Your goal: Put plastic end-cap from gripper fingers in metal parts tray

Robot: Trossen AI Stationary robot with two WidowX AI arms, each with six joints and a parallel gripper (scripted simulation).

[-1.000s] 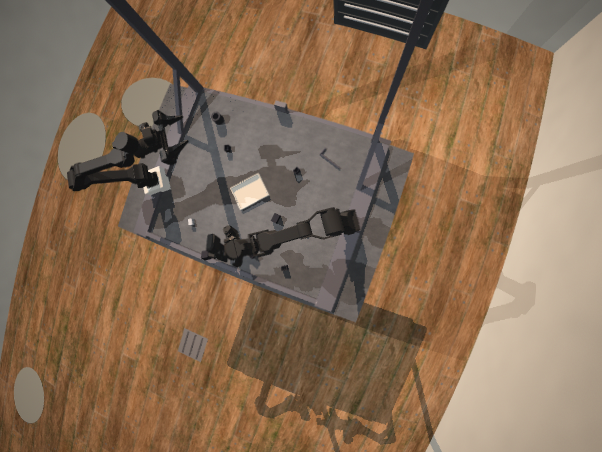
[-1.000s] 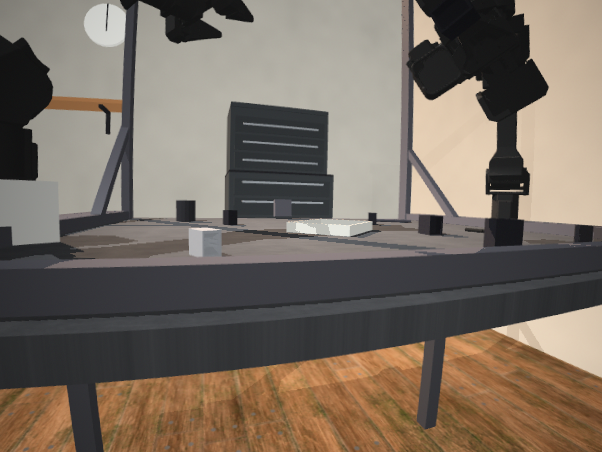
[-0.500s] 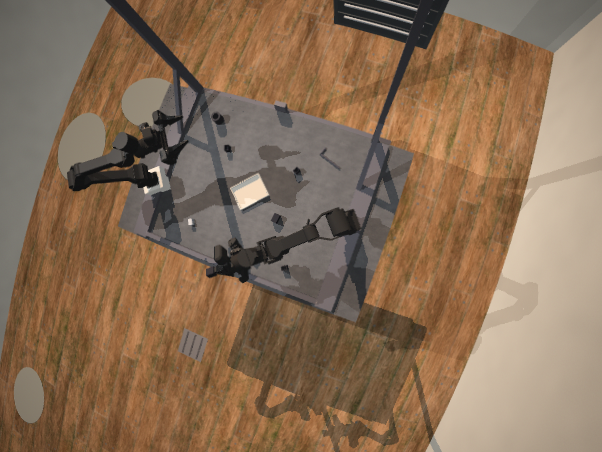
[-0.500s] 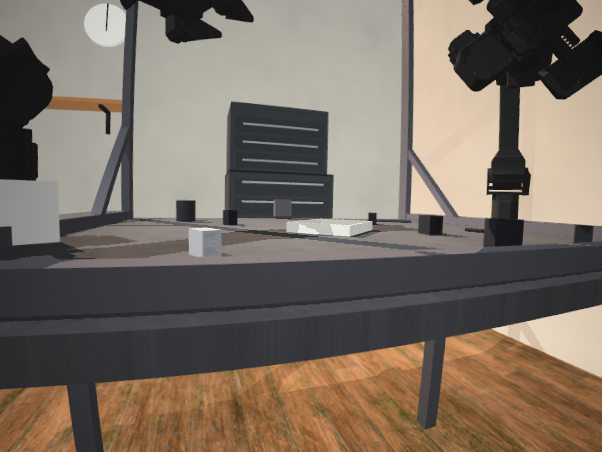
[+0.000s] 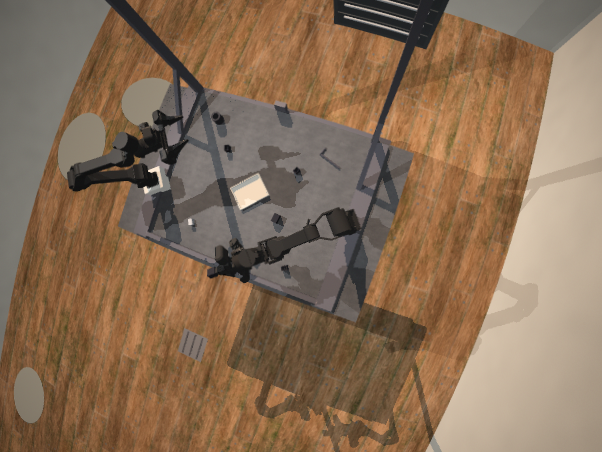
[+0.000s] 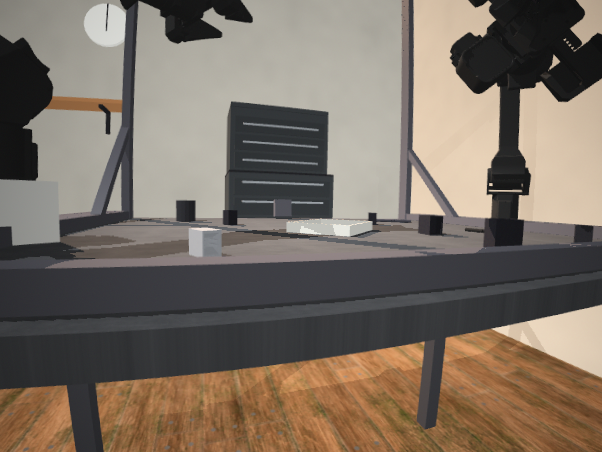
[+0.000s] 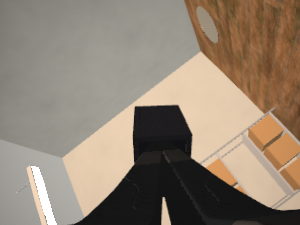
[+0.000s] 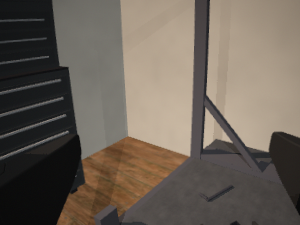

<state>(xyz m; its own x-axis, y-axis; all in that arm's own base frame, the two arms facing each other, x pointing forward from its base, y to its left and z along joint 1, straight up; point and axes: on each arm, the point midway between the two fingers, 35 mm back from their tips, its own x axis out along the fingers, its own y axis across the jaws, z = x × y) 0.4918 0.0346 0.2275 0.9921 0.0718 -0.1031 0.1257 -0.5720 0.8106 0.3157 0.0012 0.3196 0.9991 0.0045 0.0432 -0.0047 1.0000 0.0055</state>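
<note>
Right now my right hand is 45 cm short of the black plastic end-cap, 19 cm to the right of it and 14 cm above it. The rest, counted from my right hand: pale metal parts tray (38 cm below, 18 cm to the left, 11 cm ahead).
My left hand is 2 cm short of the black plastic end-cap and 3 cm to the left of it. Also, from my left hand: pale metal parts tray (31 cm behind, 3 cm to the right, 24 cm below).
</note>
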